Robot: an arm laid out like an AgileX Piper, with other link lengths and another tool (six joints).
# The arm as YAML. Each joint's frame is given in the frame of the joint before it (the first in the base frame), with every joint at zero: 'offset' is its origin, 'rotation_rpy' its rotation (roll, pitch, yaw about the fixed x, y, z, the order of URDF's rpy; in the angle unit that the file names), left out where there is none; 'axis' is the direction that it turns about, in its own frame. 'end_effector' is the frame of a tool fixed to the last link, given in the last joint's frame.
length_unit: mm
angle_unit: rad
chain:
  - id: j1
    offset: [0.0, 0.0, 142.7]
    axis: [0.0, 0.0, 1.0]
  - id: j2
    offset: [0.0, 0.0, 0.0]
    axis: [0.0, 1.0, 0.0]
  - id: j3
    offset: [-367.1, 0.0, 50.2]
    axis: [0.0, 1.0, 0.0]
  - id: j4
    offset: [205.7, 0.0, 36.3]
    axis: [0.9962, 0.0, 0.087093]
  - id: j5
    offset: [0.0, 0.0, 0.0]
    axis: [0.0, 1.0, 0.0]
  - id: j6
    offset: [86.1, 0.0, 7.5]
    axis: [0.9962, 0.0, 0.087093]
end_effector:
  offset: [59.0, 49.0, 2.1]
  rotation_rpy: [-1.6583, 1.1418, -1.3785]
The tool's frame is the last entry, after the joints.
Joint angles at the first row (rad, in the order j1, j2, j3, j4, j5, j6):
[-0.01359 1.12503 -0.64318 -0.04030 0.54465 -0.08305]
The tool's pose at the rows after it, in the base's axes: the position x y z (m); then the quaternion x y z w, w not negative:
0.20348 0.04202 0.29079 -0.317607 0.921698 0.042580 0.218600
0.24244 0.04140 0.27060 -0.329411 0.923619 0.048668 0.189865
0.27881 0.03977 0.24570 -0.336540 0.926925 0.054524 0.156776
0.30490 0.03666 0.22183 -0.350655 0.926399 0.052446 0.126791
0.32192 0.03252 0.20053 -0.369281 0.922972 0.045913 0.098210
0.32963 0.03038 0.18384 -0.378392 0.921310 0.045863 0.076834
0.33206 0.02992 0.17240 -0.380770 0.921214 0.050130 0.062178
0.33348 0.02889 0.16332 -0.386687 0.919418 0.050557 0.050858
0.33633 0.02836 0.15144 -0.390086 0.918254 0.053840 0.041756
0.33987 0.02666 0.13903 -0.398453 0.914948 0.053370 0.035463
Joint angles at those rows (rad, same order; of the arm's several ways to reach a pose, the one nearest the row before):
[-0.01361 1.28741 -0.67588 -0.04027 0.47955 -0.15809]
[-0.01357 1.44524 -0.72507 -0.04032 0.42689 -0.18583]
[-0.01358 1.59868 -0.78779 -0.05720 0.40140 -0.19134]
[-0.01357 1.71766 -0.84266 -0.09765 0.38933 -0.19213]
[-0.01358 1.80779 -0.88531 -0.15313 0.38702 -0.18978]
[-0.01359 1.86685 -0.90222 -0.18302 0.38305 -0.18659]
[-0.01358 1.90291 -0.90542 -0.18962 0.38002 -0.18759]
[-0.01359 1.93021 -0.90644 -0.20558 0.37386 -0.18760]
[-0.01490 1.96649 -0.90646 -0.21263 0.35586 -0.18947]
[-0.01793 2.00382 -0.90645 -0.23317 0.32766 -0.19052]

